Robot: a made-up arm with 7 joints. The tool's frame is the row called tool. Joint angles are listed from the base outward.
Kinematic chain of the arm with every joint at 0, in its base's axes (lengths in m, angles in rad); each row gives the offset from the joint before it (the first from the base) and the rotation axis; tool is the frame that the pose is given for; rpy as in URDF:
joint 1: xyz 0 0 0.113 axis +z
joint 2: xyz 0 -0.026 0.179 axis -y
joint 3: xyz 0 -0.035 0.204 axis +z
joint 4: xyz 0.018 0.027 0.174 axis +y
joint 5: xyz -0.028 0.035 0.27 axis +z
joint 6: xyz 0 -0.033 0.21 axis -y
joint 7: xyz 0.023 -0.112 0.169 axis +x
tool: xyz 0 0 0 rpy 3.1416 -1.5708 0
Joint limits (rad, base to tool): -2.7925..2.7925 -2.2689..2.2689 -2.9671..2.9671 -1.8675..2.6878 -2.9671..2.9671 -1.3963..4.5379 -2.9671..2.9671
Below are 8 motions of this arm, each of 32 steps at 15 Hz.
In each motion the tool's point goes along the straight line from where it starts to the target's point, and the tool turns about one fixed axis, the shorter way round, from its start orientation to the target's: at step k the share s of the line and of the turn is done. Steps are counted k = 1, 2, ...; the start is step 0. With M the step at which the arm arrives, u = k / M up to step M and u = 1 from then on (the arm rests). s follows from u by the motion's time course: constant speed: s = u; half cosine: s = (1 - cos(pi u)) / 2; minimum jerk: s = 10 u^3 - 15 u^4 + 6 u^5.
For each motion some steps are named. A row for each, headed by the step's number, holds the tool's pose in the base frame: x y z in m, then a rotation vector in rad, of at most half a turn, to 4 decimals.
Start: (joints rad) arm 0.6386 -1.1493 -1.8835 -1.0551 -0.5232 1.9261 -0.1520
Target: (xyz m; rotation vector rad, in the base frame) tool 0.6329 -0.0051 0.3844 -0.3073 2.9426 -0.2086
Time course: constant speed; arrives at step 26
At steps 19, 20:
19: 0.4893 0.1494 0.3603 -0.6853 2.7513 0.2908
20: 0.5098 0.1273 0.3638 -0.6344 2.7861 0.2217

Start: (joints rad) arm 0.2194 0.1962 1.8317 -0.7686 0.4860 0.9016 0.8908
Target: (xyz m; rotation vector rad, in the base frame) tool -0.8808 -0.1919 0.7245 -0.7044 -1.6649 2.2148
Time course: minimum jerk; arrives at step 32
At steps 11, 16, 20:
11: -0.0611 -0.3794 1.0068 0.1028 -0.7218 0.6427
16: -0.3516 -0.3129 0.9068 -0.1454 -1.0838 1.1982
20: -0.5895 -0.2585 0.8248 -0.3769 -1.3600 1.6549

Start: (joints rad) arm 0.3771 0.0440 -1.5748 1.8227 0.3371 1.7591 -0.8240
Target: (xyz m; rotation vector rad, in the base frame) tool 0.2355 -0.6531 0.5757 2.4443 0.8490 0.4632
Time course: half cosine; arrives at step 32
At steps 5, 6, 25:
5: 0.0796 -0.5891 0.6764 1.6928 -0.6100 1.0515
6: 0.0838 -0.5908 0.6737 1.7215 -0.5754 1.0419
25: 0.2167 -0.6454 0.5878 2.3940 0.6578 0.5596

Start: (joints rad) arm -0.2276 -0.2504 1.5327 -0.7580 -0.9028 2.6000 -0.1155
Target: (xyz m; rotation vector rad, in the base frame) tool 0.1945 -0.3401 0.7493 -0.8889 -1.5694 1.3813
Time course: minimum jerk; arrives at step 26
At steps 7, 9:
7: -0.0157 -0.4197 0.7772 -1.3439 -1.3077 2.1346
9: 0.0093 -0.4102 0.7739 -1.2905 -1.3528 2.0456

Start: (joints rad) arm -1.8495 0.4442 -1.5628 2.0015 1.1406 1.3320 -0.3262
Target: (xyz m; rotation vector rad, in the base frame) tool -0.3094 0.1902 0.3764 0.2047 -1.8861 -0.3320
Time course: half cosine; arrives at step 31
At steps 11, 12, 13, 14, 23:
11: -0.4376 0.2853 0.3490 -0.8022 -1.8646 0.6384
12: -0.4293 0.2792 0.3508 -0.7378 -1.8823 0.5752
13: -0.4207 0.2728 0.3526 -0.6708 -1.8982 0.5095
14: -0.4119 0.2663 0.3545 -0.6017 -1.9120 0.4421
23: -0.3371 0.2107 0.3705 -0.0125 -1.9261 -0.1258

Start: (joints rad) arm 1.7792 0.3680 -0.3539 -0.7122 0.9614 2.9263 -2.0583
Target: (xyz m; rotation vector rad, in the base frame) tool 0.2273 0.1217 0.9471 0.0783 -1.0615 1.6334
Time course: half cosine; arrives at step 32
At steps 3, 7, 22, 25, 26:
3: 0.1549 -0.3537 0.8493 -0.6423 2.2223 -1.1566
7: 0.1617 -0.3091 0.8585 -0.6379 2.3126 -1.3481
22: 0.2109 0.0137 0.9249 0.2334 -1.5162 1.7580
25: 0.2189 0.0666 0.9358 0.1554 -1.2917 1.7032
26: 0.2211 0.0808 0.9387 0.1351 -1.2320 1.6864

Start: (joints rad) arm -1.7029 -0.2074 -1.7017 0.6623 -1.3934 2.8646 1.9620
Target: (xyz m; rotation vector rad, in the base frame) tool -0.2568 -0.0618 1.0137 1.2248 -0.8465 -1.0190
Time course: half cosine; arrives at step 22
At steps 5, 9, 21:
5: -0.1875 -0.2036 1.0039 1.1938 -0.9308 0.4204
9: -0.2062 -0.1653 1.0065 1.2402 -0.9368 0.0332
21: -0.2564 -0.0626 1.0136 1.2258 -0.8478 -1.0107

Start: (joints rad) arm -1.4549 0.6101 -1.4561 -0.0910 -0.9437 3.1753 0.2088
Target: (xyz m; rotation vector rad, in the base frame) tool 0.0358 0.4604 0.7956 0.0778 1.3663 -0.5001
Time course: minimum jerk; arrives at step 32
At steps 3, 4, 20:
3: 0.0539 0.4178 0.8273 0.2286 1.2331 -0.8225
4: 0.0538 0.4182 0.8270 0.2272 1.2344 -0.8197
20: 0.0408 0.4486 0.8044 0.1198 1.3324 -0.5905

